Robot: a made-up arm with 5 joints.
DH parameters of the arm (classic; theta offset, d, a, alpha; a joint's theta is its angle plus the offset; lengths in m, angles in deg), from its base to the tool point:
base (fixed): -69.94 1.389 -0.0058 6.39
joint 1: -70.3 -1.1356 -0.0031 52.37
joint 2: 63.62 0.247 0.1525 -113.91
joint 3: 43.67 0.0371 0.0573 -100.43
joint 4: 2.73 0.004 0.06 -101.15
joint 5: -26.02 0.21 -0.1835 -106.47
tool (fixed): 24.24 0.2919 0 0
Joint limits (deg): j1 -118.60..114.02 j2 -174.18..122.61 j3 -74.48..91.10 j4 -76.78..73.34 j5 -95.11..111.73
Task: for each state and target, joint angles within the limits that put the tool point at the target. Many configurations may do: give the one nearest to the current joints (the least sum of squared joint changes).
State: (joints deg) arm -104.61 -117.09 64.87 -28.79 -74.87
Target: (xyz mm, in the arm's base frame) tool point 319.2 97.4 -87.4
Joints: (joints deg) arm -102.07 -121.48 50.34 6.15 -72.21
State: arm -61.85 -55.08 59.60 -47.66 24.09
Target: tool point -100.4 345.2 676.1
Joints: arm -78.82 -24.17 37.69 -29.98 36.71
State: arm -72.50 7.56 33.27 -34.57 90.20
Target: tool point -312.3 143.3 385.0
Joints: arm -19.13 -19.37 35.56 -72.92 82.31
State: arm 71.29 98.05 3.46 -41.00 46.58
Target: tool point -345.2 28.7 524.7
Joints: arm 74.01 108.66 -6.37 -19.68 54.94
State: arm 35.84 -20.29 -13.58 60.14 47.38
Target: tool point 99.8 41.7 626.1
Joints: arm 21.96 -48.87 -19.98 73.34 71.28
